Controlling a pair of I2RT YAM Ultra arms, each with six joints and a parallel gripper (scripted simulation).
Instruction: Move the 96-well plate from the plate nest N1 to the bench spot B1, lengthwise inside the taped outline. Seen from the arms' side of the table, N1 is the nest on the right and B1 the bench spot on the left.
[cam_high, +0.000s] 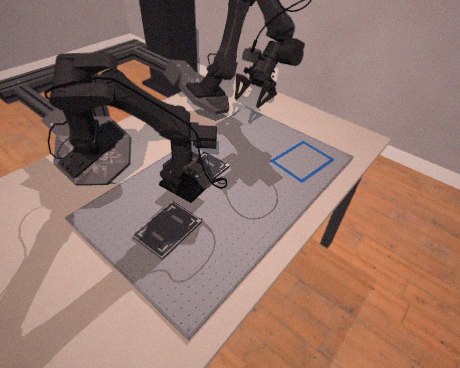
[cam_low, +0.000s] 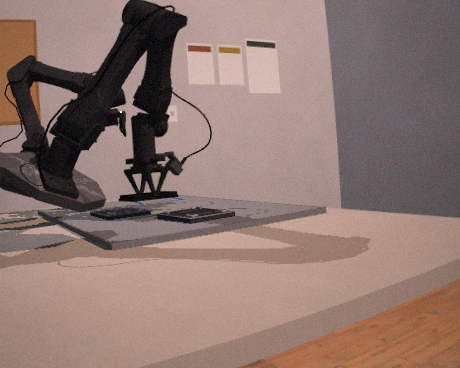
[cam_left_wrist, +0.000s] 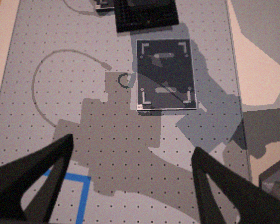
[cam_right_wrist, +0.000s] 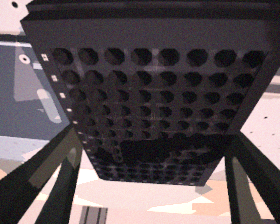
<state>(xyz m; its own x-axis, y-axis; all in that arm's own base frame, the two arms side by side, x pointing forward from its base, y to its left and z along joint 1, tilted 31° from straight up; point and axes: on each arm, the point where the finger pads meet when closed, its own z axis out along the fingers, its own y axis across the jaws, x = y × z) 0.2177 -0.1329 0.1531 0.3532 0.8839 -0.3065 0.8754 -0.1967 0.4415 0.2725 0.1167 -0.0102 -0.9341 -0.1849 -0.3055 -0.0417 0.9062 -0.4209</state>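
My left hand is 1 cm past the black 96-well plate, 30 cm to the left of it and 17 cm above it. Round my left hand: dark nest: 5 cm ahead, 42 cm to the right, 22 cm below.
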